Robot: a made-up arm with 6 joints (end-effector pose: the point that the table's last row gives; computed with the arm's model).
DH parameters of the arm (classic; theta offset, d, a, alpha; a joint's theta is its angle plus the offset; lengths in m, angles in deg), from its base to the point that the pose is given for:
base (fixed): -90 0.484 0.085 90
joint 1: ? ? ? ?
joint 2: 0 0.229 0.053 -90
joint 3: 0 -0.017 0.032 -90
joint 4: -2.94 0 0.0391 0
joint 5: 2.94 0.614 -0.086 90
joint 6: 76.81 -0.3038 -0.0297 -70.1
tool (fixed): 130.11 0.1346 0 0
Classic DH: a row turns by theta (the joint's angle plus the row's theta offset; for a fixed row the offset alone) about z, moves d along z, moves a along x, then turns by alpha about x.
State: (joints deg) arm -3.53 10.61 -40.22 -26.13 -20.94 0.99
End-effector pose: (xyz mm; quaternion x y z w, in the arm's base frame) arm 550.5 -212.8 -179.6 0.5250 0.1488 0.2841 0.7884
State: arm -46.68 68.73 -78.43 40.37 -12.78 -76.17
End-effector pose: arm -295.2 257.7 55.7 0.7160 -0.1532 -0.6679 0.1335
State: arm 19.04 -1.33 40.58 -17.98 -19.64 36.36
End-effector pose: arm 640.1 -243.1 723.4 -0.5385 0.3757 0.2631 0.7069
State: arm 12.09 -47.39 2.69 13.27 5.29 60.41
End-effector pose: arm 380.0 -306.7 710.1 -0.6469 -0.4379 0.1252 0.6116
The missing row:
joint 1: -90 -0.322 0.072 90
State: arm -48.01 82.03 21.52 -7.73 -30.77 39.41
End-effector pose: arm 429.6 4.8 4.1 0.2056 0.5004 0.7505 0.3795
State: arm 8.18 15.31 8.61 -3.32 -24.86 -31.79
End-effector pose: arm 651.0 -547.8 418.1 0.2338 0.0911 0.1283 0.9595
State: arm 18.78 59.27 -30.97 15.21 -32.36 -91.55
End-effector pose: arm 49.0 -625.6 56.5 0.5976 -0.0817 -0.4998 0.6216
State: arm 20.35 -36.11 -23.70 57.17 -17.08 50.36
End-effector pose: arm 456.1 -410.0 580.2 -0.4392 -0.6073 0.1688 0.6402
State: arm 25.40 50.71 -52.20 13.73 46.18 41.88
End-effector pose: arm 71.7 -460.7 362.4 -0.3041 -0.1212 -0.0025 0.9449
